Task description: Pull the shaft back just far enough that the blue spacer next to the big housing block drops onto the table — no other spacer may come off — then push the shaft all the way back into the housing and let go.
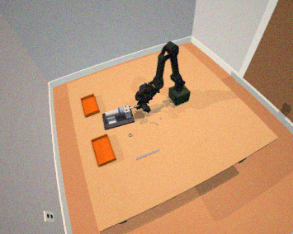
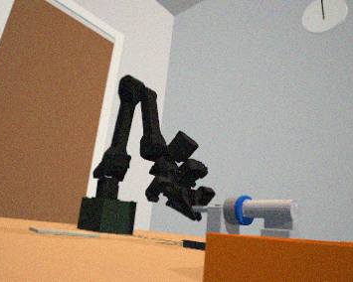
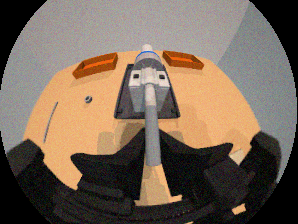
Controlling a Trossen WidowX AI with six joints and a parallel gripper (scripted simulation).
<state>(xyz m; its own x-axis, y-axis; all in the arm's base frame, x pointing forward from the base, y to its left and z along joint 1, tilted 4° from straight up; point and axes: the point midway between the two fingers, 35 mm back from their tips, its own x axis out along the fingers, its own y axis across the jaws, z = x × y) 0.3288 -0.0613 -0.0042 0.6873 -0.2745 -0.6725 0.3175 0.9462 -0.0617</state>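
My gripper tip is 50 mm short of the grey shaft, 20 mm to the left of it and 20 mm below it. Also, from my gripper tip: blue spacer 120 mm ahead, 40 mm to the right, 20 mm above; grey spacer 110 mm ahead, 40 mm to the right, 20 mm above; fixture 150 mm ahead, 50 mm to the right, 10 mm below.
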